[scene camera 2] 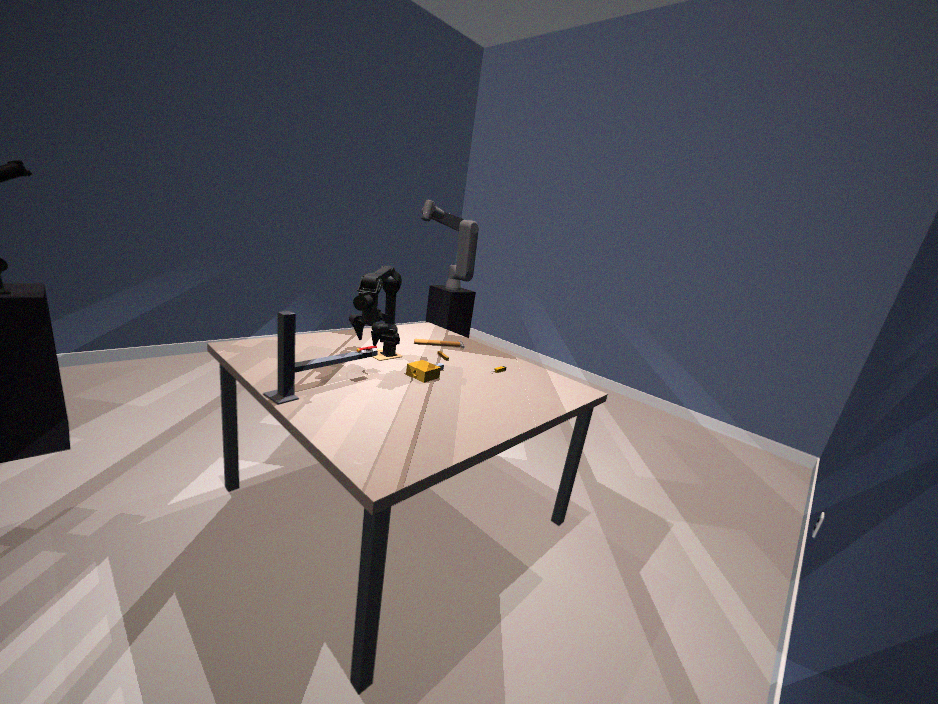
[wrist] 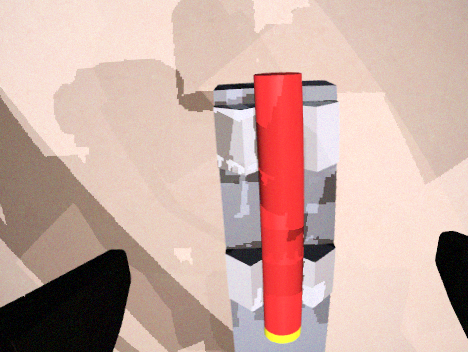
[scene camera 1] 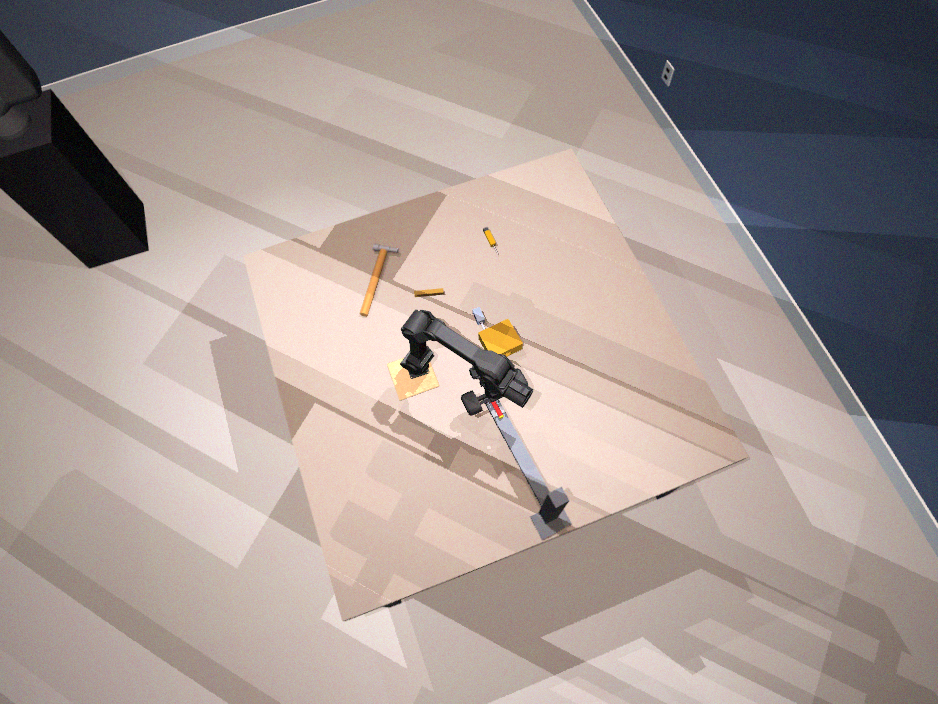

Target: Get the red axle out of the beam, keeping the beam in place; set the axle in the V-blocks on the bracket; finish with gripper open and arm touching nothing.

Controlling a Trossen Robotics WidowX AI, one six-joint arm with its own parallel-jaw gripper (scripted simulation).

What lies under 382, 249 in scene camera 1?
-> A hammer.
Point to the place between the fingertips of my gripper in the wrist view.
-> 288, 260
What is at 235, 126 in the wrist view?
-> A grey beam.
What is my gripper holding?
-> Nothing.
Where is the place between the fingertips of my gripper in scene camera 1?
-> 494, 401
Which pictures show my gripper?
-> Scene camera 2, the wrist view and scene camera 1: all of them.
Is my gripper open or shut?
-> Open.
